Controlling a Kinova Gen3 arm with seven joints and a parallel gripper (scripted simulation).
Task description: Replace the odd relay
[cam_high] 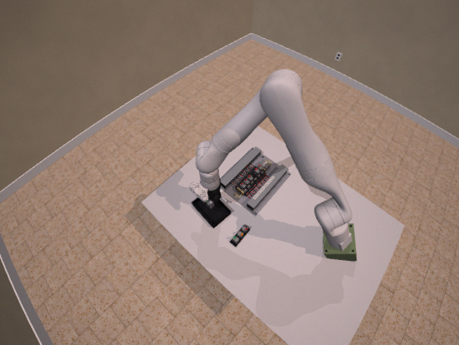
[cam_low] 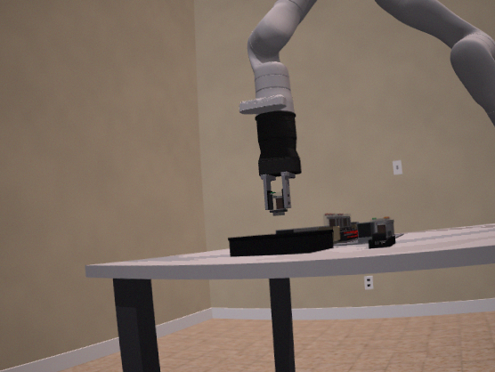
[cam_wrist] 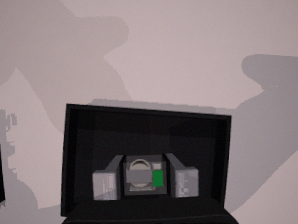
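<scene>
Now: the black tray 10 mm to the right of my hand and 80 mm below it. From my hand the other things lie so: spare holder: 180 mm behind, 50 mm to the right, 90 mm below; relay panel: 30 mm ahead, 290 mm to the right, 100 mm below; red wiring: 20 mm behind, 270 mm to the right, 80 mm below.
</scene>
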